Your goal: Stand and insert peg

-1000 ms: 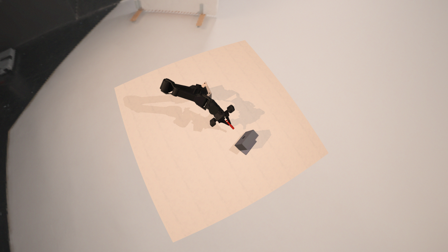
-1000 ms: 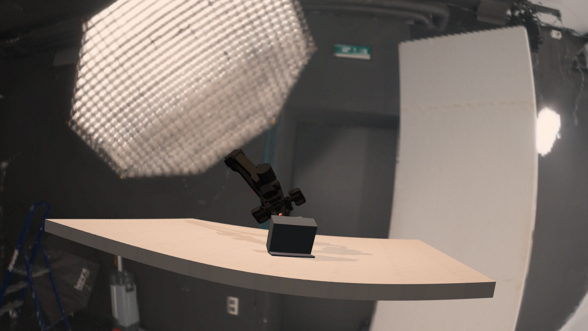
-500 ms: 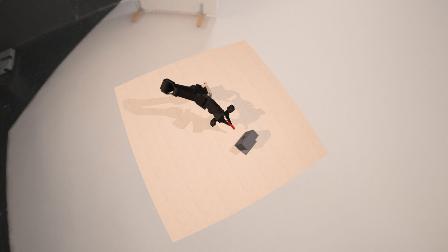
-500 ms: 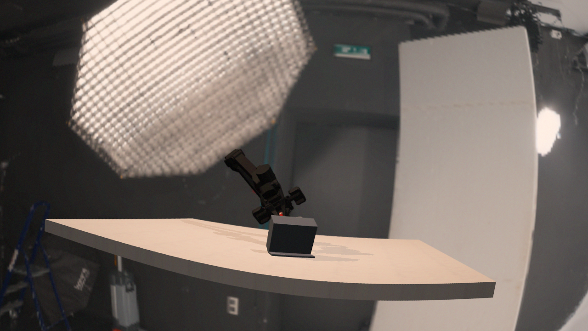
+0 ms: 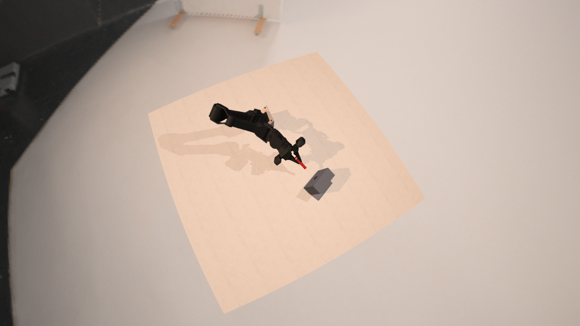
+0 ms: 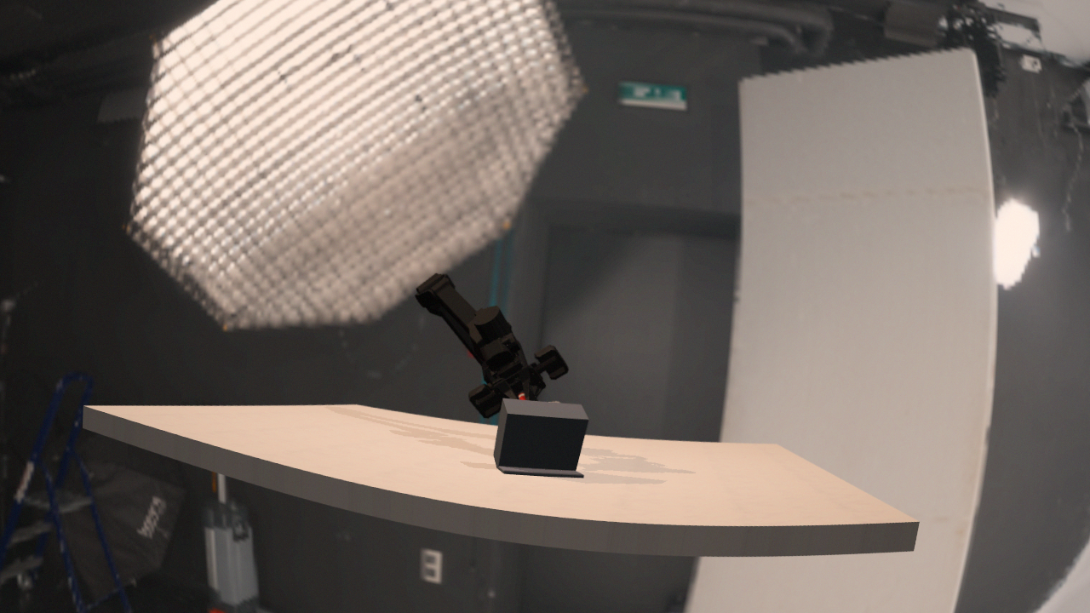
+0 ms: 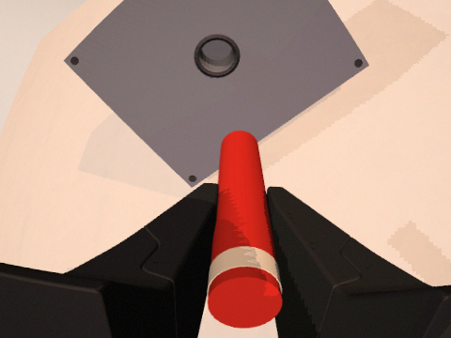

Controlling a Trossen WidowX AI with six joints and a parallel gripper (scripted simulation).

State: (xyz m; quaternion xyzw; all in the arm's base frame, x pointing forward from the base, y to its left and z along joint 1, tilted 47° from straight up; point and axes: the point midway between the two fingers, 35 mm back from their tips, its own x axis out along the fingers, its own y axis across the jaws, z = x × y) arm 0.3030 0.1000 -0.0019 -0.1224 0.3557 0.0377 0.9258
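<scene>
Right now my gripper tip is 11 cm short of the dark grey sloped panel, 7 cm to the right of it and 4 cm above it. The rest, counted from my gripper tip: red peg 1 cm behind, 1 cm to the right, 1 cm above.
</scene>
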